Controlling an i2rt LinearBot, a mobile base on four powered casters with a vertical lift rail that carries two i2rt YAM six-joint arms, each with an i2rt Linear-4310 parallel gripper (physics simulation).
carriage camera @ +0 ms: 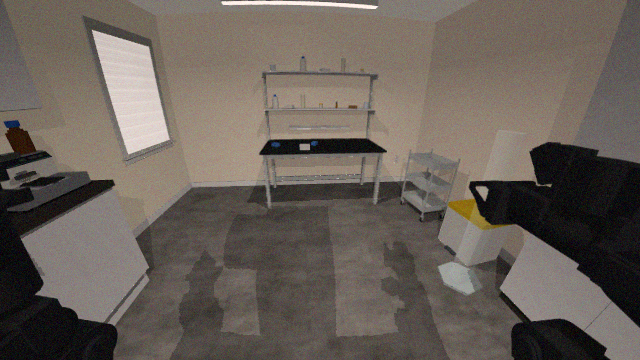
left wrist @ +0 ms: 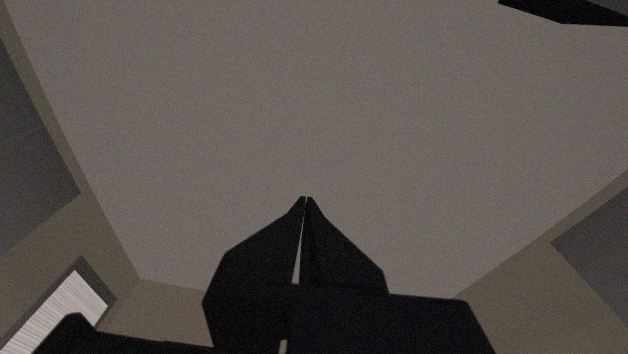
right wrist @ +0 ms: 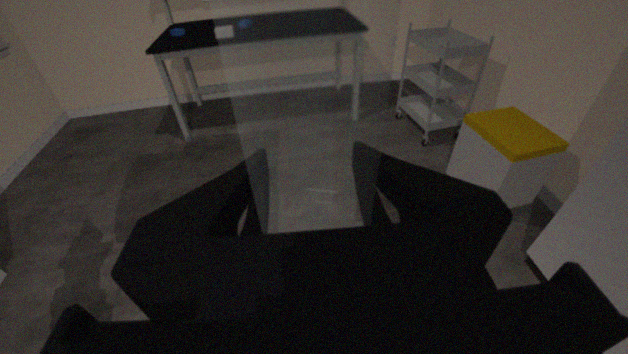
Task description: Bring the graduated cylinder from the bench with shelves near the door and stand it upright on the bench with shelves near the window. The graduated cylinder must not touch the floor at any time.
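Places are measured from the left arm's base along level axes (x ahead, y left, z up), in metres.
Pixels of known places: left gripper, fingertip midpoint: (left wrist: pixel 305 204); right gripper, fingertip midpoint: (carriage camera: pixel 479 184) (right wrist: pixel 310 156).
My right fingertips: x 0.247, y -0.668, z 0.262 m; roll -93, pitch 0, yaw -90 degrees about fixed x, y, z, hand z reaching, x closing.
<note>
Behind a point stands the place of what it marks.
The graduated cylinder (carriage camera: pixel 459 278) {x 0.191, y -0.652, z 0.058 m} (right wrist: pixel 311 175) {x 0.191, y -0.667, z 0.299 m} is clear, with a pale hexagonal base, and hangs roughly upright at the right in the carriage camera. The floor shows behind its base. My right gripper (carriage camera: pixel 477 199) (right wrist: pixel 310 156) {x 0.247, y -0.668, z 0.262 m} is shut on its tube. My left gripper (left wrist: pixel 305 204) {x 0.028, y -0.001, z 0.435 m} is shut and empty, pointing toward the ceiling; its fingertips cannot be made out in the carriage camera. A black-topped bench with shelves (carriage camera: pixel 345 145) {x 2.490, y -0.695, z -0.186 m} (right wrist: pixel 300 27) stands against the far wall, right of the window (carriage camera: pixel 132 92) {x 2.089, y 1.714, z 0.528 m}. Two small blue items and a white block (carriage camera: pixel 304 147) {x 2.227, y -0.171, z -0.152 m} (right wrist: pixel 224 32) {x 2.228, y -0.180, z -0.150 m} lie on it.
A wire cart (carriage camera: pixel 430 185) {x 1.819, y -1.571, z -0.459 m} (right wrist: pixel 445 81) {x 2.093, y -1.760, z -0.551 m} stands right of the bench. A white bin with a yellow lid (carriage camera: pixel 465 210) {x 1.356, y -1.678, z -0.498 m} (right wrist: pixel 515 132) {x 1.308, y -1.803, z -0.498 m} is nearer. A counter (carriage camera: pixel 85 250) {x 0.644, y 0.989, z -0.339 m} with a balance and brown bottle (carriage camera: pixel 20 139) {x 0.799, y 1.306, z 0.272 m} stands at left, a white cabinet (carriage camera: pixel 550 280) {x 0.581, y -1.717, z -0.515 m} at lower right.
</note>
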